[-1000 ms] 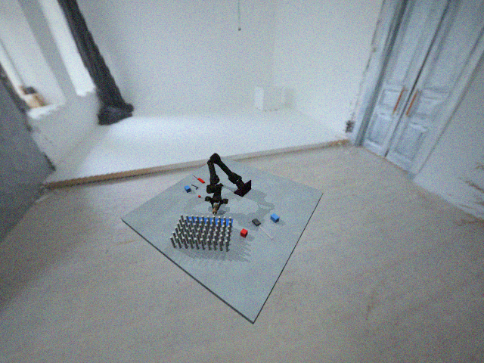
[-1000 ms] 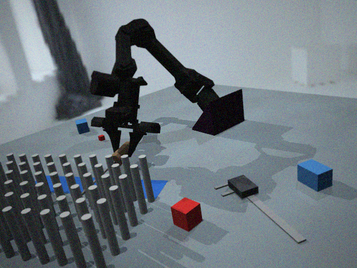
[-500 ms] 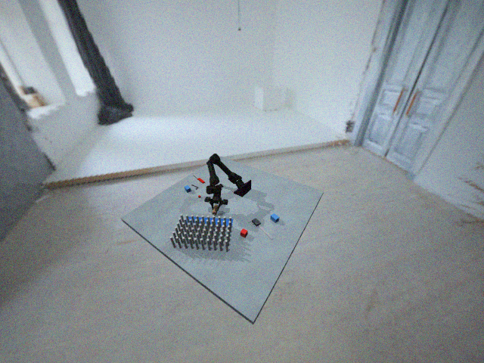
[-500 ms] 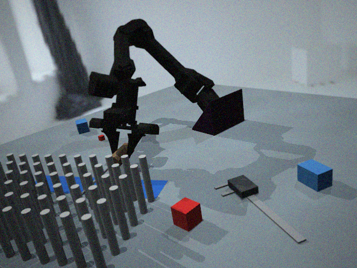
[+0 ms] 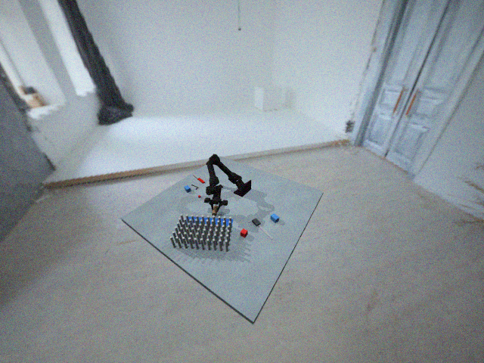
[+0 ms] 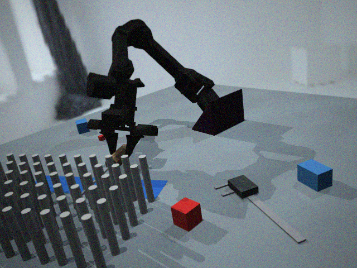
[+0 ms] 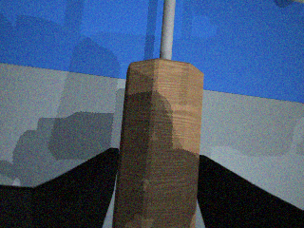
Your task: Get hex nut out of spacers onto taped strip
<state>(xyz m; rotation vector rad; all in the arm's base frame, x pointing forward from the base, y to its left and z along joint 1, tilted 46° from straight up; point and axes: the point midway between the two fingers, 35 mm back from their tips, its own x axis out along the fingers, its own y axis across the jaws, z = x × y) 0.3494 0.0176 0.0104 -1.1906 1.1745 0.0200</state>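
Right now the blue taped strip is 90 mm ahead of my gripper tip, 30 mm below it and 20 mm to the left of it. The rest, counted from my gripper tip: red-handled tool 510 mm to the right, 250 mm behind, 30 mm below; L-shaped piece 410 mm to the right, 130 mm behind, 30 mm below; small red cube 270 mm to the right, 60 mm behind, 20 mm below.
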